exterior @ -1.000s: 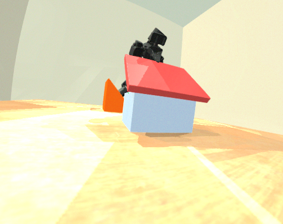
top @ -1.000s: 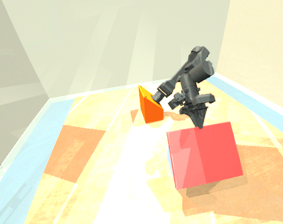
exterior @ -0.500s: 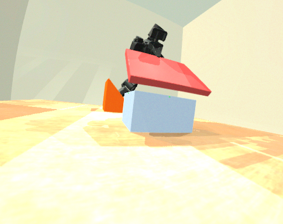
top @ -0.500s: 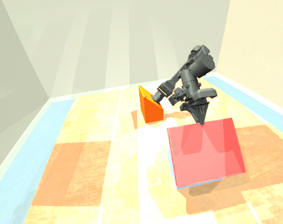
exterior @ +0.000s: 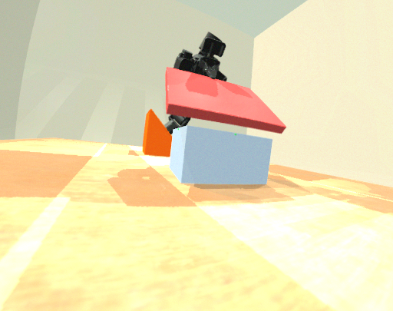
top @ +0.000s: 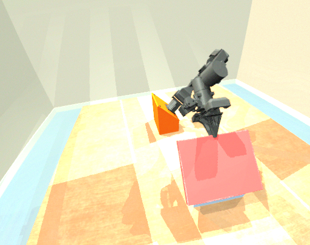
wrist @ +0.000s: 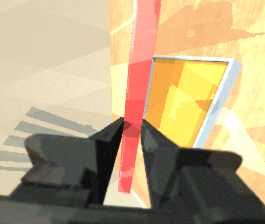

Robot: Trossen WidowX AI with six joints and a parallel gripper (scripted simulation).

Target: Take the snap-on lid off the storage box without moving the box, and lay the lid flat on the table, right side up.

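Right now the red lid is 7 cm ahead of my gripper tip and 5 cm below it. The rest, counted from my gripper tip: light blue storage box (18 cm below, 3 cm ahead, 2 cm to the left).
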